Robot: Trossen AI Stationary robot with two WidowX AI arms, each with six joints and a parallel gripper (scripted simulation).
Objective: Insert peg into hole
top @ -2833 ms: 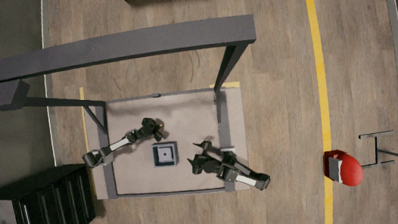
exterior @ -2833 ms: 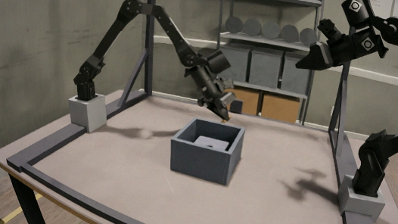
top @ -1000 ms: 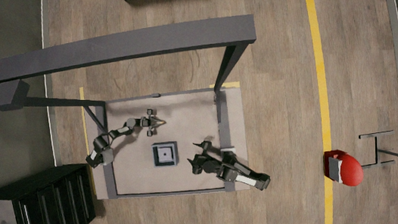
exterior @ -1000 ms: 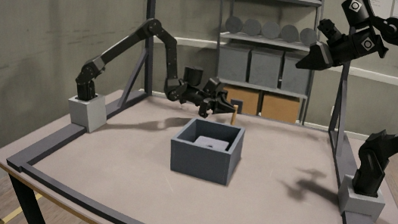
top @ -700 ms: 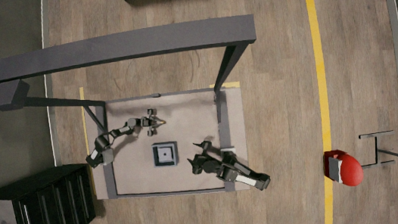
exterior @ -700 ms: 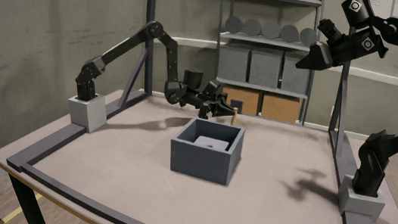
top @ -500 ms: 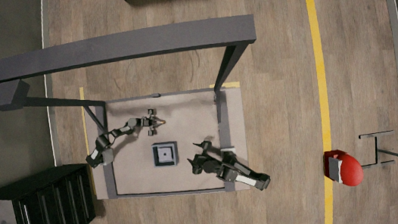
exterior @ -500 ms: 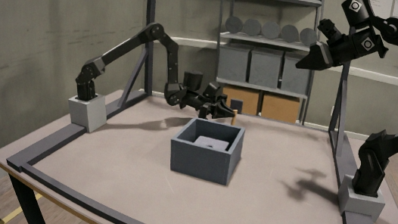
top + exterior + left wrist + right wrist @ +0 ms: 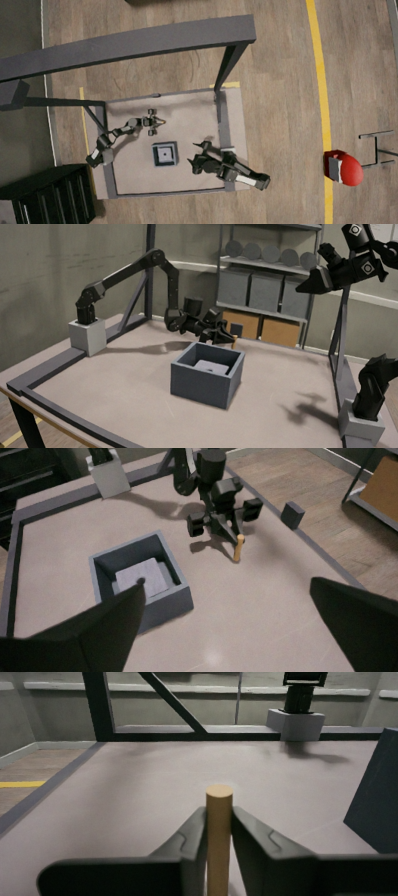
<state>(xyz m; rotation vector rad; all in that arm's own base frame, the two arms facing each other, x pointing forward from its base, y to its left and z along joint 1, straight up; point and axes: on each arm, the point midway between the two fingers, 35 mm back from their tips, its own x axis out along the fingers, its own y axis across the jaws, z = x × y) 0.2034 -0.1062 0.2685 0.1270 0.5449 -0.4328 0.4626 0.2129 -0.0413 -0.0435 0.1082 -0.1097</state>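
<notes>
The tan peg is 30 mm to the left of my right hand and 30 mm below it. Round my right hand: grey box (230 mm ahead, 40 mm below, 30 mm to the left).
</notes>
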